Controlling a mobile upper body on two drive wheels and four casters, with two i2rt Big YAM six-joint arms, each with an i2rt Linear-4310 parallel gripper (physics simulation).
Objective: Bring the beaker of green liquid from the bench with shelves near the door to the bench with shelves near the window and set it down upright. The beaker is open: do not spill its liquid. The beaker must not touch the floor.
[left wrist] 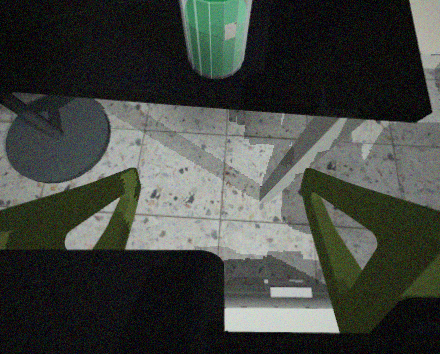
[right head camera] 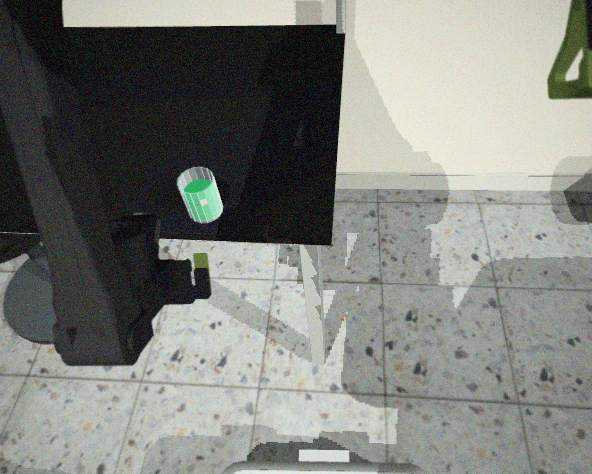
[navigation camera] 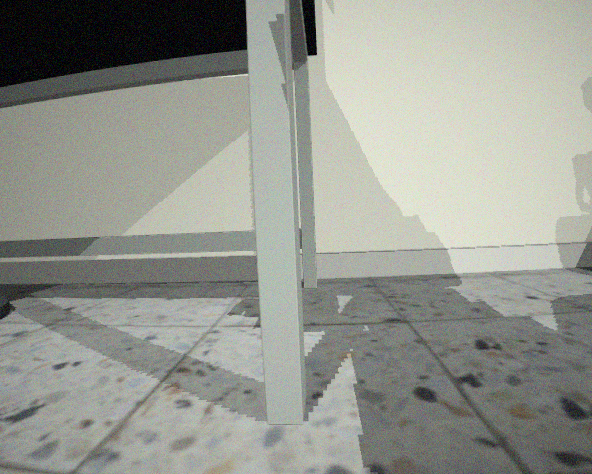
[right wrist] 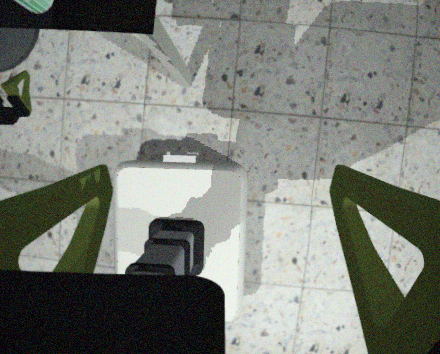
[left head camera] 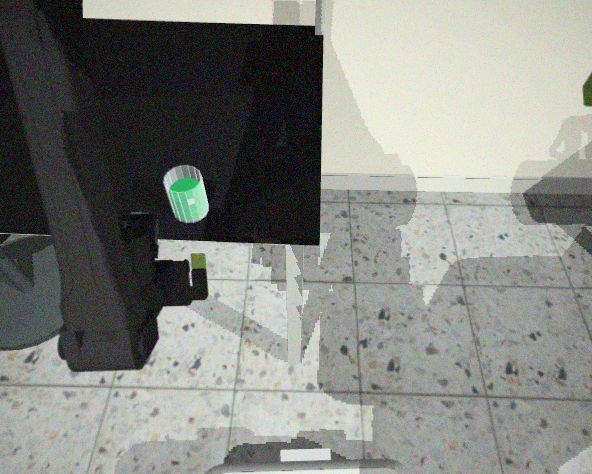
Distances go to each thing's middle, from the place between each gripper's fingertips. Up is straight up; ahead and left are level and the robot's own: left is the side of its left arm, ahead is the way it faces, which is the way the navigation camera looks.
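Labels:
The beaker of green liquid (left head camera: 184,185) is 6 cm below my left hand, 19 cm ahead of it and 1 cm to the left of it.
My right gripper is 48 cm above the beaker of green liquid, 44 cm to the right of it and 34 cm short of it.

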